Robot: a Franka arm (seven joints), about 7 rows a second.
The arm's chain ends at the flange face. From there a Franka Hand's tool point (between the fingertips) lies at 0.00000 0.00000 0.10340 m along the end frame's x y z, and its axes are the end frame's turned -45 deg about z.
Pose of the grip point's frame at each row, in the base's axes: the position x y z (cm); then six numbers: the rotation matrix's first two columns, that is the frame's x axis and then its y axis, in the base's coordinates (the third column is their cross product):
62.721 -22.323 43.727 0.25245 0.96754 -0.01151 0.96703 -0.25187 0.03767
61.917 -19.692 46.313 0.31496 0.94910 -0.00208 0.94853 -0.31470 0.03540
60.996 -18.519 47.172 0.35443 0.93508 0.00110 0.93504 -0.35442 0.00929
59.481 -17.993 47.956 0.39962 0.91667 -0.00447 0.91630 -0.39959 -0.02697
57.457 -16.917 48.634 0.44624 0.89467 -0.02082 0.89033 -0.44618 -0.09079
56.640 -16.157 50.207 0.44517 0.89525 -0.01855 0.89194 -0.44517 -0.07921
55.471 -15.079 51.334 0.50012 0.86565 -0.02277 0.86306 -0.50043 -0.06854
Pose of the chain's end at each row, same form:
62.374 -22.110 54.059 0.86230 0.50606 0.01850 0.50528 -0.86225 0.03478
61.576 -19.556 56.646 0.89342 0.44859 0.02356 0.44800 -0.89364 0.02650
60.902 -18.496 57.512 0.91179 0.41059 0.00735 0.41055 -0.91181 0.00579
59.755 -18.062 58.292 0.93050 0.36563 -0.02223 0.36535 -0.93074 -0.01591
58.393 -17.144 58.929 0.94510 0.31713 -0.07892 0.31402 -0.94812 -0.04948
57.459 -16.351 60.513 0.94548 0.31825 -0.06913 0.31591 -0.94782 -0.04289
56.202 -15.230 61.647 0.96391 0.25825 -0.06457 0.25664 -0.96596 -0.03236

